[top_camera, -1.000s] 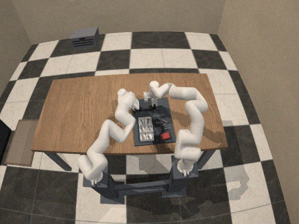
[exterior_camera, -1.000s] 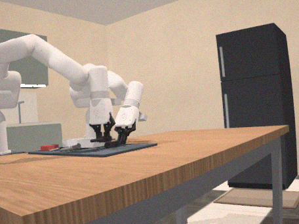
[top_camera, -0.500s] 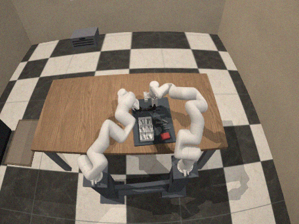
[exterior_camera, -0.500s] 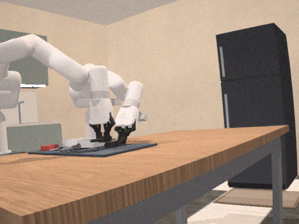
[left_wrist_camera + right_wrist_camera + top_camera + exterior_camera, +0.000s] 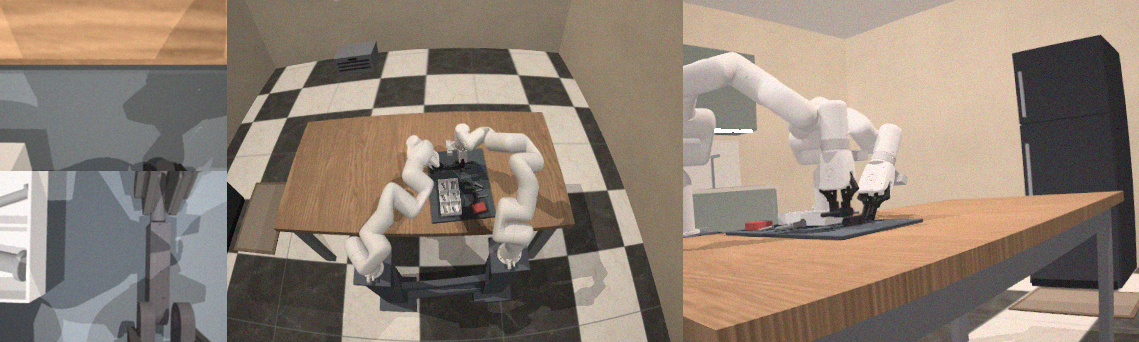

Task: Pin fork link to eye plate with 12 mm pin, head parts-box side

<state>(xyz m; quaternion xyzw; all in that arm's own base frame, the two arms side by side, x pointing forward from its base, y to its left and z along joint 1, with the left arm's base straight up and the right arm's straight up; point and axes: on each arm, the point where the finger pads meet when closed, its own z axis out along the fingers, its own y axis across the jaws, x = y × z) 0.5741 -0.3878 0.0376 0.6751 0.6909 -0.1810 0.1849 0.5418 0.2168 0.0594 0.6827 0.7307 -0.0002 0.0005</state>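
Observation:
Right now my right hand is 1 cm above the fork link. From my right hand the other things lie so: eye plate (6 cm to the left, 4 cm below); then dark mat (10 cm behind, 5 cm below, 2 cm to the left); then white parts box (20 cm behind, 9 cm to the left, 4 cm below).
The eye plate lies 6 cm to the right of my left hand and 2 cm below it. The rest, counted from my left hand: dark mat: 10 cm behind, 10 cm to the right, 3 cm below; fork link: 12 cm to the right, 1 cm above; white parts box: 20 cm behind, 3 cm to the right, 2 cm below.

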